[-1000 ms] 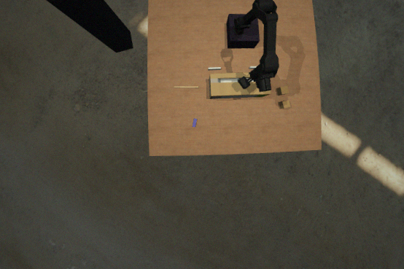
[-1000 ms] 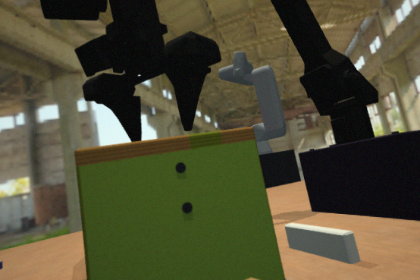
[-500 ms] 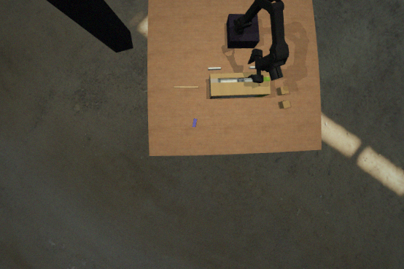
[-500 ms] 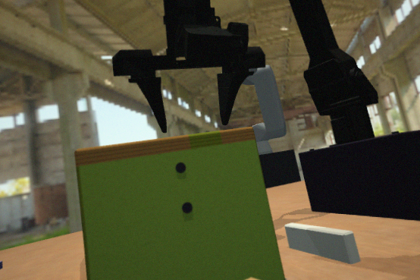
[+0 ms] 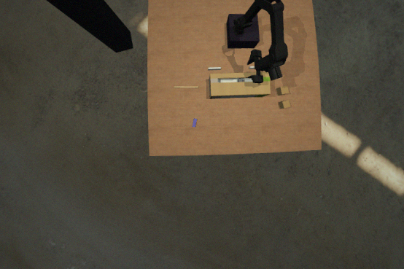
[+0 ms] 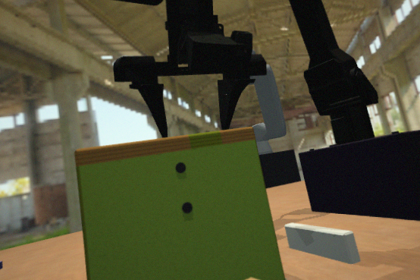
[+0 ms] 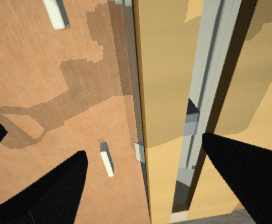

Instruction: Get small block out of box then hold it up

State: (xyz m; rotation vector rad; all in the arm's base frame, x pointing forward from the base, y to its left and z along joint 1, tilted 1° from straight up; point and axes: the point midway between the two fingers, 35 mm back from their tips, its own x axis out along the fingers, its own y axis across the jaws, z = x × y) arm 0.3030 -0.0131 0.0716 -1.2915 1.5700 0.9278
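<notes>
Now: gripper tip 3 cm short of the tan box, 5 cm to the left of it and 9 cm above it. The rest, counted from my gripper tip: thin stick: 2 cm behind, 40 cm to the right, 14 cm below.
</notes>
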